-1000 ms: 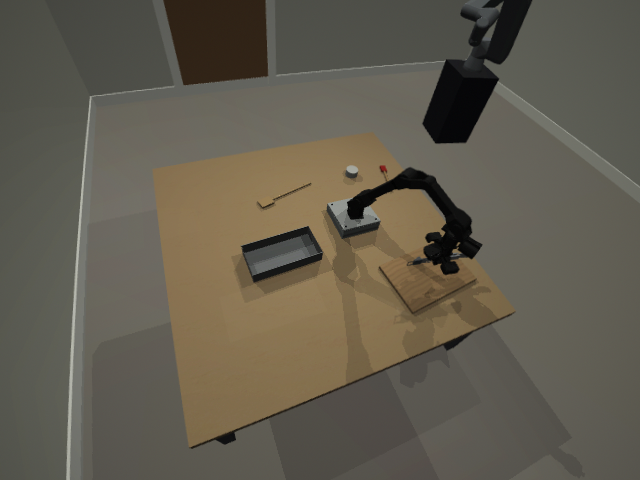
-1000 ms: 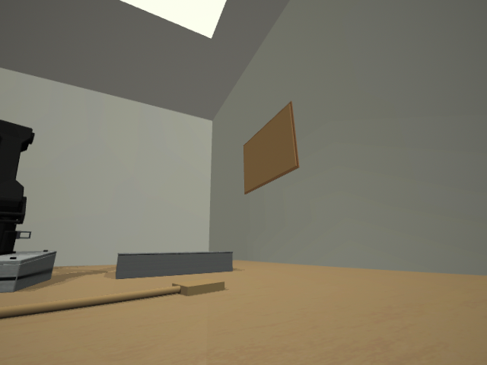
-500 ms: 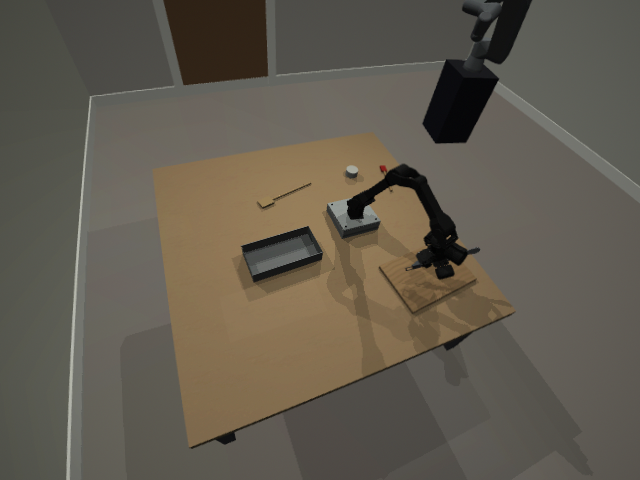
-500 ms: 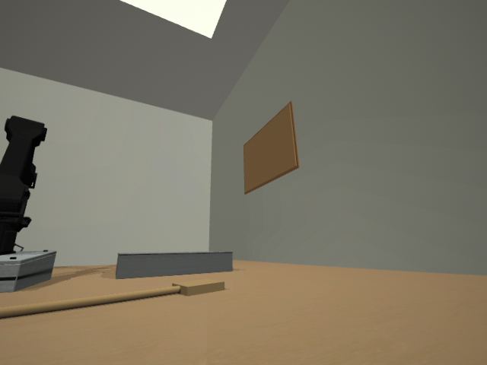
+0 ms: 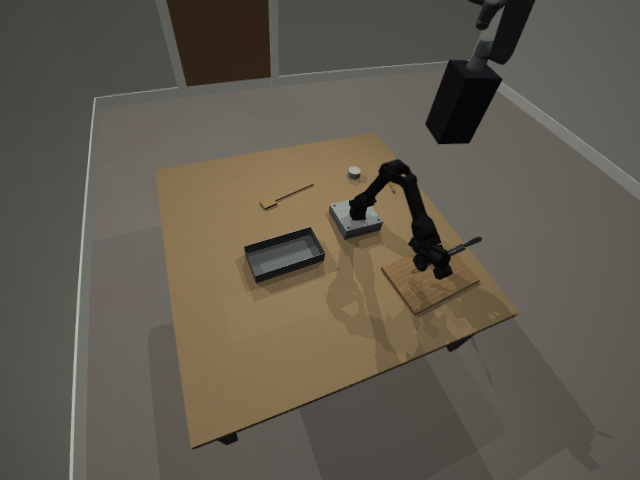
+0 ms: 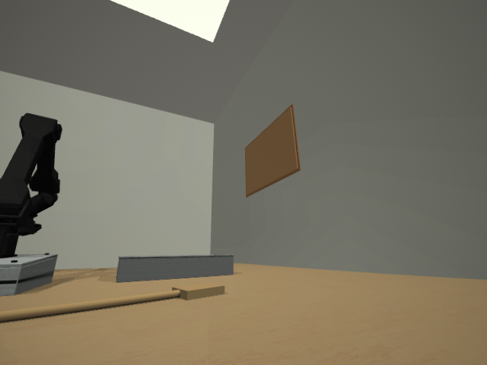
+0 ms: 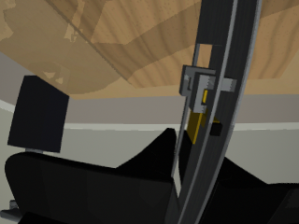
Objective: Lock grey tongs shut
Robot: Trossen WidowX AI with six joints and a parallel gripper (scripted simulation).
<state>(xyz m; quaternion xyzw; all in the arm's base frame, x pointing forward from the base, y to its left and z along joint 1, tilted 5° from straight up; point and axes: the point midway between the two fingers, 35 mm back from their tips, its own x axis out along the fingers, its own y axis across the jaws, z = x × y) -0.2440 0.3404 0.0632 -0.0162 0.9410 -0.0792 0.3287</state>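
My gripper tip is 12 cm above the wooden board, 2 cm short of it and 1 cm to the left of it. From my gripper tip the other things lie so: small white cylinder (67 cm to the right, 20 cm ahead, 11 cm below); roasting tin (63 cm ahead, 18 cm to the right, 10 cm below); red-tipped brush (65 cm to the right, 12 cm below, 1 cm ahead).
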